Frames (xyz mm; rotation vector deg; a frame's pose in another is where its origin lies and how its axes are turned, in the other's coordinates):
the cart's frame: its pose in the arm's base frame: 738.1 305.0 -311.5 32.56 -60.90 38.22
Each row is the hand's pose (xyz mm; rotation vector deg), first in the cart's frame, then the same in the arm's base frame.
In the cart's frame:
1: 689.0 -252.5 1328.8 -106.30 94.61 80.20
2: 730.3 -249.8 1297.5 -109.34 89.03 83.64
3: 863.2 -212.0 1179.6 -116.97 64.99 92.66
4: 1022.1 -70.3 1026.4 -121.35 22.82 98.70
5: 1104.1 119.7 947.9 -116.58 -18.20 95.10
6: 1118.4 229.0 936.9 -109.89 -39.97 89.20
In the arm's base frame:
1: 358.3 -653.8 802.4 -125.94 6.61 36.62
2: 388.6 -620.9 828.6 -129.14 1.59 36.44
3: 475.0 -483.1 909.6 -136.40 -20.30 35.46
4: 514.8 -244.8 1011.7 -138.47 -59.50 31.50
5: 449.5 -43.6 1076.7 -128.01 -99.17 24.66
6: 380.7 40.9 1096.9 -115.84 -120.81 19.74

